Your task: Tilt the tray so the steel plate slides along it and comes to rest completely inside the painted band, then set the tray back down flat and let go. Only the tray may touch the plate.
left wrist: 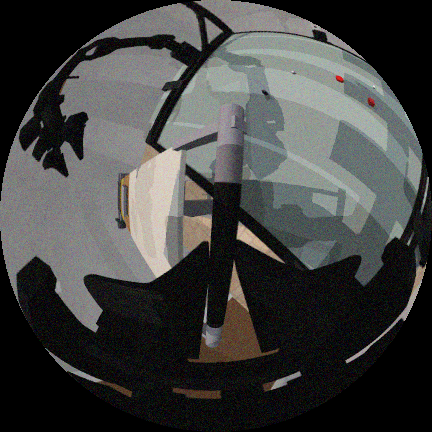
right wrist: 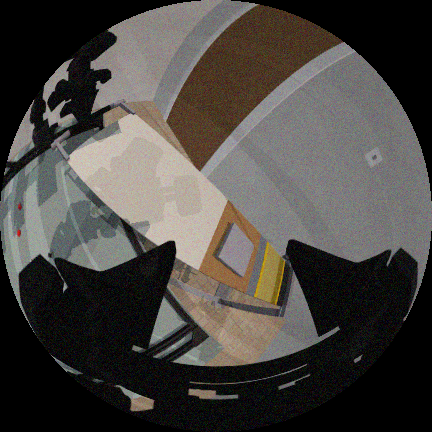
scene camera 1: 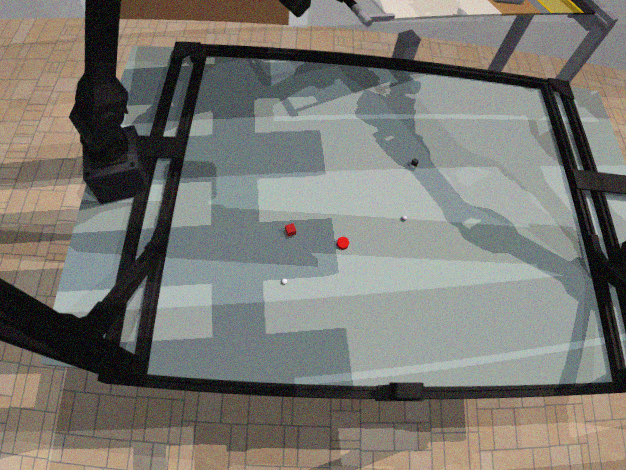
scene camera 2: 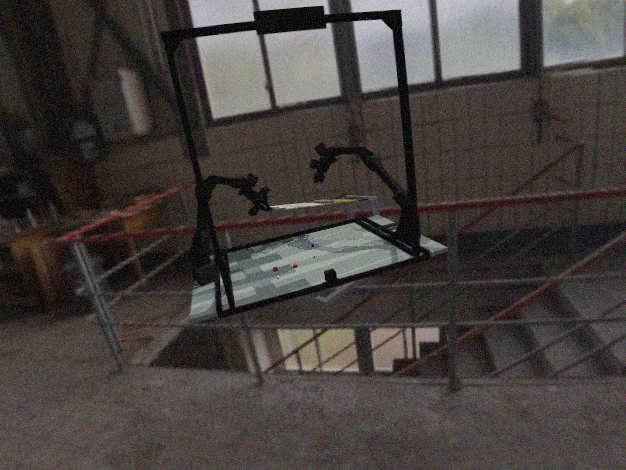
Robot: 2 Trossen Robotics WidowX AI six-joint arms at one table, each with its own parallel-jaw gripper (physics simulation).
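My left gripper [left wrist: 220, 245] [scene camera 2: 260, 204] is shut on the tray's handle [left wrist: 225, 193] [scene camera 1: 369, 14], a black and grey bar. It holds the cream tray [left wrist: 157, 201] [right wrist: 153, 181] [scene camera 2: 311, 204] [scene camera 1: 432, 6] in the air beyond the table's far edge. The grey steel plate [right wrist: 235, 250] lies on the tray's brown end, right beside the yellow painted band [right wrist: 271, 278] [left wrist: 121, 197] and outside it. My right gripper [right wrist: 233, 246] [scene camera 2: 319, 168] is open and empty, high above the tray's banded end and clear of it.
The glass table top with its black frame [scene camera 1: 311, 56] [scene camera 2: 376, 272] carries a red cube [scene camera 1: 291, 229], a red disc [scene camera 1: 343, 242], two small white balls [scene camera 1: 284, 281] [scene camera 1: 403, 217] and a small black piece [scene camera 1: 415, 162]. The left arm's base [scene camera 1: 101, 117] stands at the table's left.
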